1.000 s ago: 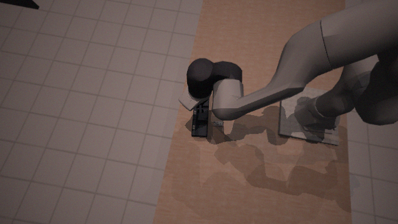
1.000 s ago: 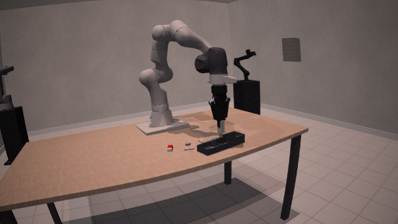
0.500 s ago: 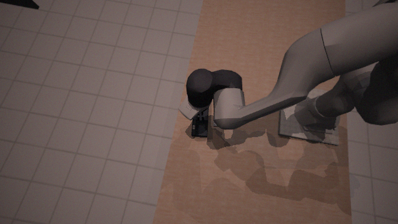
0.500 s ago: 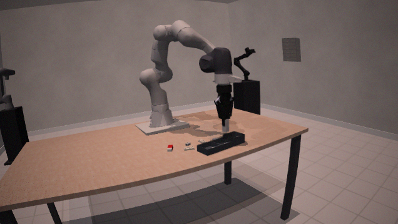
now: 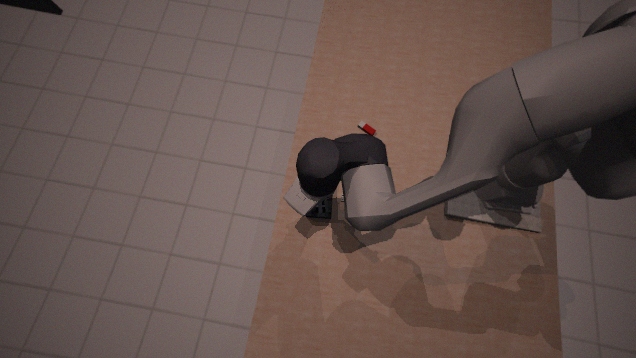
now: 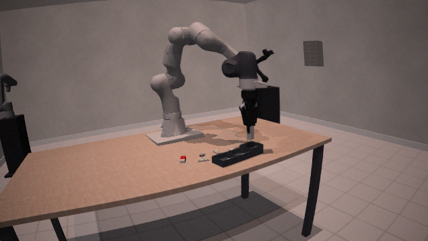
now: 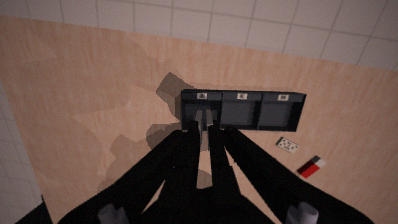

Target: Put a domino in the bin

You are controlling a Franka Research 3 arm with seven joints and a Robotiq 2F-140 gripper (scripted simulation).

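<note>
The white domino lies 80 mm behind my hand, 50 mm to the right of it and 100 mm below it. Also, from my hand: red-and-white block (70 mm behind, 320 mm to the right, 100 mm below); then bin (20 mm ahead, 70 mm to the right, 90 mm below); then grey piece (90 mm behind, 220 mm to the right, 100 mm below).
</note>
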